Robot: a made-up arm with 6 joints. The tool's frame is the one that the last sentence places.
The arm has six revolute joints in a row. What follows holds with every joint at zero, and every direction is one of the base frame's.
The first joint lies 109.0 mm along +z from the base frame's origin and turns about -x.
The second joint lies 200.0 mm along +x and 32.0 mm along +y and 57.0 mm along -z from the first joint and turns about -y.
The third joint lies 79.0 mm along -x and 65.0 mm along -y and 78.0 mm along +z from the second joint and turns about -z.
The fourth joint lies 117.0 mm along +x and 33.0 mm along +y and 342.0 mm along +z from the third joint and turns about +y.
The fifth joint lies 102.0 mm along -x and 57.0 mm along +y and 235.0 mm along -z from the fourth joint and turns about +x.
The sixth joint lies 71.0 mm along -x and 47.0 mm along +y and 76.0 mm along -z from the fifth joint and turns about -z.
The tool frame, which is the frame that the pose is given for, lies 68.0 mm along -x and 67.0 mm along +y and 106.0 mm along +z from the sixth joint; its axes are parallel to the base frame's.
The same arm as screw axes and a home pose.
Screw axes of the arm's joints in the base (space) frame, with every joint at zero. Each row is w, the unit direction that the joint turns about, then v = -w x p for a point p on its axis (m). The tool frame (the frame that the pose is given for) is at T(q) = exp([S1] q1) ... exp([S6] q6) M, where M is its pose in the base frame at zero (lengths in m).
S1: w -1 0 0 v 0 -0.109 0
S2: w 0 -1 0 v 0.052 0 -0.2
S3: w 0 0 -1 v 0.033 0.121 0
S4: w 0 1 0 v -0.472 0 0.238
S5: w 1 0 0 v 0 0.237 -0.057
S6: w 0 0 -1 v -0.104 0.065 0
M =
1 0 0 -0.003
0 1 0 0.171
0 0 1 0.267
0 0 0 1

